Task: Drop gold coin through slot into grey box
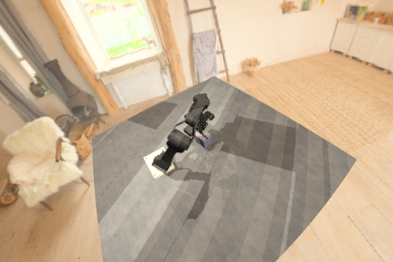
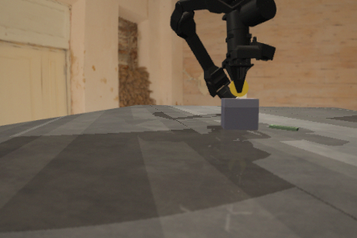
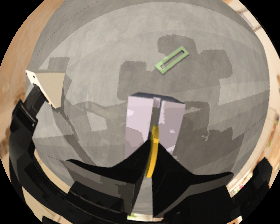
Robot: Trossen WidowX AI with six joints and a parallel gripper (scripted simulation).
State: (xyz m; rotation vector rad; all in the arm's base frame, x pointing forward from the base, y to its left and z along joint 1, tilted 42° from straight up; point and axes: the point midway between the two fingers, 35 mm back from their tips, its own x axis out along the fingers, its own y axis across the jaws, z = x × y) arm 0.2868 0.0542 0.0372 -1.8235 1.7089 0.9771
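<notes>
The gold coin is 10 mm above my gripper tip.
</notes>
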